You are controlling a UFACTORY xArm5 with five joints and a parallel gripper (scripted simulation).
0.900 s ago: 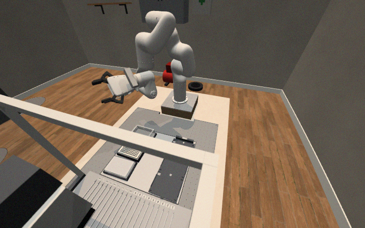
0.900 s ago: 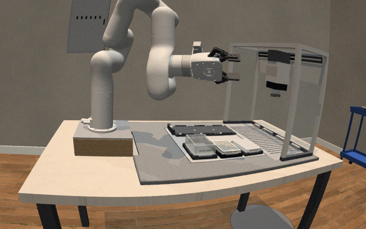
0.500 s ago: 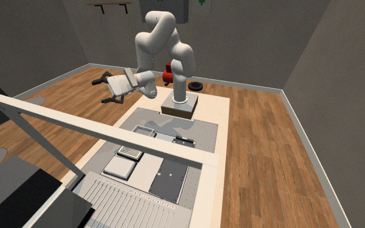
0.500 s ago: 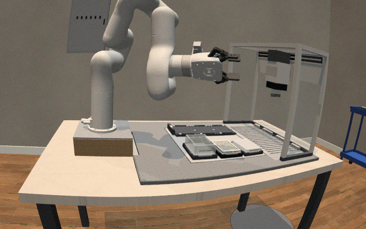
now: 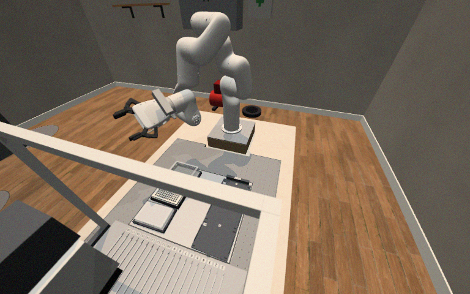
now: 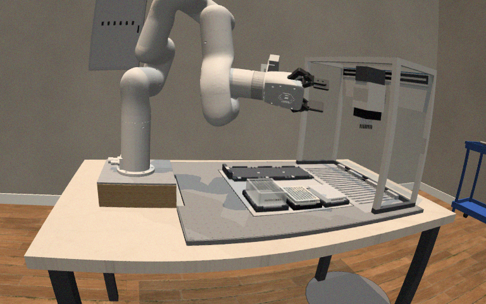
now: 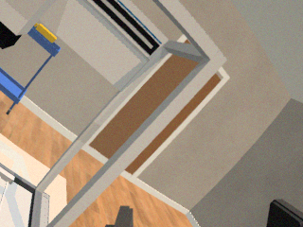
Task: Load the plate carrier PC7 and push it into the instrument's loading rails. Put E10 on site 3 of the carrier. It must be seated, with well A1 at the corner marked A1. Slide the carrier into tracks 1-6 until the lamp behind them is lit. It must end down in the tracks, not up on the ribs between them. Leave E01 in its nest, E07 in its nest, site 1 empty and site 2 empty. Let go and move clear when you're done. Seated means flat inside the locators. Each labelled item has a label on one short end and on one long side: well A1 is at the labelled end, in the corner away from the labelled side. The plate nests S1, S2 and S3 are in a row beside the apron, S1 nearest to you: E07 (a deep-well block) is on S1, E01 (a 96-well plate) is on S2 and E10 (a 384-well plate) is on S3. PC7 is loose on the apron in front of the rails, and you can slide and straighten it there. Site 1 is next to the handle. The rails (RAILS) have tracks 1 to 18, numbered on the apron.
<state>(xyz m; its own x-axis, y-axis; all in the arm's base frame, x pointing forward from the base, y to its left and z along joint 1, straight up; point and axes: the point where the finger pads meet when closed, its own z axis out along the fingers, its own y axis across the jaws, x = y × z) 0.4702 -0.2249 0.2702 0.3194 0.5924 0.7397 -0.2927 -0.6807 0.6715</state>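
My gripper is now 310 mm above the 384-well plate E10, 130 mm short of it and 110 mm to the right of it. Also, from my hand: deep-well block E07: 310 mm below, 110 mm to the left, 90 mm behind; 96-well plate E01: 310 mm below, 110 mm to the left, 20 mm ahead; plate nest S3: 320 mm below, 130 mm ahead, 110 mm to the left.
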